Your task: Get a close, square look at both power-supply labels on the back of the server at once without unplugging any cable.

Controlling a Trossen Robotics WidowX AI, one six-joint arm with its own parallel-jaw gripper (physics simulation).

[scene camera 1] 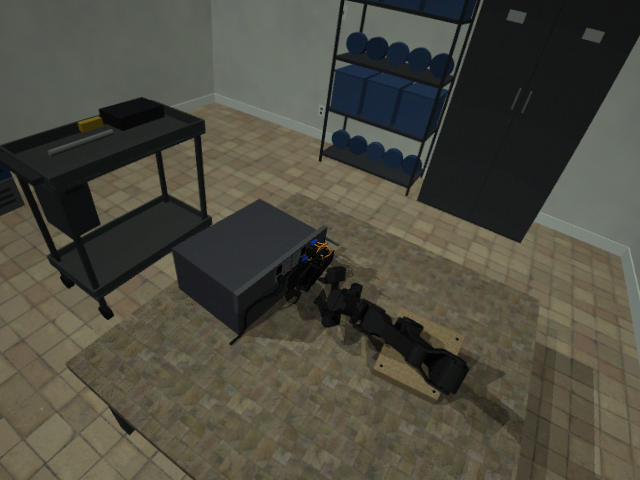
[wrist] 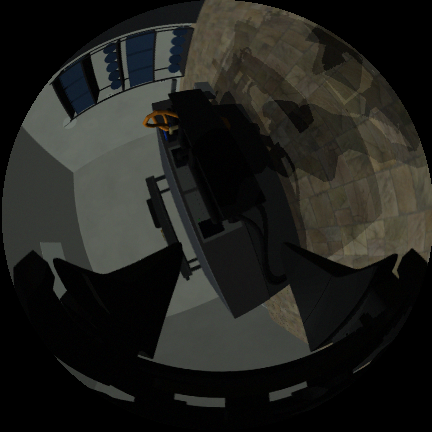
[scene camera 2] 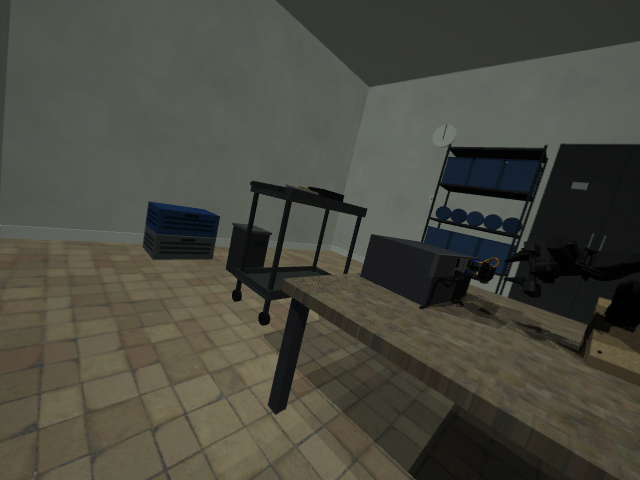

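Seen in the pictures: gripper, fingertip midpoint: (scene camera 1: 316,288) (wrist: 232,249) (scene camera 2: 504,270); arm's base, link origin: (scene camera 1: 408,330) (scene camera 2: 621,318).
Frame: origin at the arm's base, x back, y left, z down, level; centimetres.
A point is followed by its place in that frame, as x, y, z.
Note:
The grey server (scene camera 1: 232,242) {-66.6, 8.5, -5.3} (scene camera 2: 395,260) {-64.9, 25.0, 2.4} (wrist: 227,260) {-47.5, 13.0, -1.9} sits on the table, its back facing my arm. In the wrist view its back runs steeply slanted, and a dark slab-like part (wrist: 220,160) {-35.9, -0.1, -1.2} in front hides much of it. A dark socket (wrist: 211,228) {-47.1, 6.7, -2.4} shows beside that part; I cannot make out either power-supply label. Orange cables (scene camera 1: 324,249) {-40.0, -11.8, -3.7} (scene camera 2: 488,262) {-40.4, -13.7, -4.8} (wrist: 157,119) loop at the far end of the back. Black cables (scene camera 1: 248,308) {-47.6, 21.7, 4.1} (wrist: 265,240) {-47.7, 13.1, 6.6} hang at the near end. My gripper (scene camera 1: 325,297) {-31.2, 7.5, -5.0} (scene camera 2: 510,268) {-31.2, 7.5, -5.0} (wrist: 232,249) {-31.2, 7.5, -5.0} is open and empty, behind the server and apart from it.
My arm stands on a wooden base board (scene camera 1: 403,383) {6.0, 10.1, 11.9} (scene camera 2: 612,359) {0.1, 9.9, 11.0} on the table (scene camera 1: 232,408) {-32.7, 46.3, 15.1} (scene camera 2: 413,338) {-38.3, 57.0, 15.1}. A dark cart (scene camera 1: 200,175) (scene camera 2: 281,235) stands beyond the server. A shelf rack (scene camera 1: 325,121) and a dark cabinet (scene camera 1: 496,129) (scene camera 2: 553,227) stand by the far wall.

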